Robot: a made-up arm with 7 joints.
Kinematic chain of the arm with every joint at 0, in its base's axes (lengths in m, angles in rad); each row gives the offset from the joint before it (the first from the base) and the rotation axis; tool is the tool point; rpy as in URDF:
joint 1: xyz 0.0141 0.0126 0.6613 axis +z
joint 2: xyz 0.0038 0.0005 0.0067 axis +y
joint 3: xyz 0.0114 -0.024 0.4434 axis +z
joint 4: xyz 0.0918 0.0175 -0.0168 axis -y
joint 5: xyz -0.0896 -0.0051 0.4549 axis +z
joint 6: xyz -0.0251 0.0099 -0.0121 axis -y
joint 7: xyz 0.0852 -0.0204 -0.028 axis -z
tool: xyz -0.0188 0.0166 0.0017 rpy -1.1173 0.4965 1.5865
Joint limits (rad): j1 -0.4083..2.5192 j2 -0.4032..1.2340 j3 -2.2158..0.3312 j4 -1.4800..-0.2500 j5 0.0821..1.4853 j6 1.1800..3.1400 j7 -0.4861..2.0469
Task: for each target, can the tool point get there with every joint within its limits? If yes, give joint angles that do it. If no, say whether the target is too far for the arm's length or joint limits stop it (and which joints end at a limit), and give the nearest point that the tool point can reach.
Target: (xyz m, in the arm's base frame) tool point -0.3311 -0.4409 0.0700
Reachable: no: joint limits stop it (at a limit: joint 1, joint 2, joint 3, joint 4, joint 6, joint 7) | nearest point -0.6711 0.2508 0.2894 | short by 0.801 m
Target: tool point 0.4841 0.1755 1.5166
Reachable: yes | joints 0.6309 0.4491 -1.1385 -0.4390 0.2805 2.7348 1.5956
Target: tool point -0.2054 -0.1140 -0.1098
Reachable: no: joint limits stop it (at a limit: joint 1, joint 2, joint 4, joint 5, joint 6, joint 7) | nearest point -0.6524 0.2770 0.2771 | short by 0.709 m
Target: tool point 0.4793 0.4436 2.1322
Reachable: no: too far | nearest point 0.3105 0.2872 1.5968 | short by 0.583 m
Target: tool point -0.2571 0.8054 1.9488
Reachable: no: too far | nearest point -0.1658 0.5385 1.5155 | short by 0.517 m
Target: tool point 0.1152 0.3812 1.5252
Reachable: yes | joints 1.7686 -0.1719 -0.2247 -1.1909 0.5760 2.7850 1.5174
